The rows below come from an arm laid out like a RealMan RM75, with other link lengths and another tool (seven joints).
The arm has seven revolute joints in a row. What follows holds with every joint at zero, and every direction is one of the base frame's. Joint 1 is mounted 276.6 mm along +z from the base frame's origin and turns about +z. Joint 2 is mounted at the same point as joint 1 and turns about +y. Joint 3 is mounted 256 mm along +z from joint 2 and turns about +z. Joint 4 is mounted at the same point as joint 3 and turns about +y. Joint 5 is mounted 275.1 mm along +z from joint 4 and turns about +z. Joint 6 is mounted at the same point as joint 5 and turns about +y. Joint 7 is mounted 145.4 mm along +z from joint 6 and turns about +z. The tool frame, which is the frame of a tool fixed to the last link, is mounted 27 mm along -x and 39 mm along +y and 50 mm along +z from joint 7; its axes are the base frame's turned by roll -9.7, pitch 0 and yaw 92 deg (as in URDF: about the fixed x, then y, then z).
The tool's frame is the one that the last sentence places.
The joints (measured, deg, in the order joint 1, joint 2, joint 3, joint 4, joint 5, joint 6, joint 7), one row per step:
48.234 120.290 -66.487 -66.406 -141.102 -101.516 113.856
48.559 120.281 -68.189 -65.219 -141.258 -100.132 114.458
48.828 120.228 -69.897 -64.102 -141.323 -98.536 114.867
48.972 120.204 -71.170 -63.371 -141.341 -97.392 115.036
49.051 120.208 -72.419 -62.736 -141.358 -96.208 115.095
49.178 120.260 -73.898 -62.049 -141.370 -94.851 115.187
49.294 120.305 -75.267 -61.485 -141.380 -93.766 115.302
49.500 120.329 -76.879 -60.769 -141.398 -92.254 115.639
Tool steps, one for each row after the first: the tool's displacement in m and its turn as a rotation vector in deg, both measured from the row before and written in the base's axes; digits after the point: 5 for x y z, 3 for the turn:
0.00097 0.00069 -0.00882 -0.181 -1.036 -0.017
0.00123 0.00116 -0.00845 0.035 -0.936 0.250
0.00108 0.00047 -0.00605 -0.005 -0.662 0.341
0.00122 0.00039 -0.00590 0.050 -0.603 0.467
0.00094 0.00015 -0.00705 0.027 -0.679 0.617
0.00085 -0.00040 -0.00618 -0.076 -0.666 0.560
0.00072 0.00049 -0.00736 0.192 -0.749 0.582

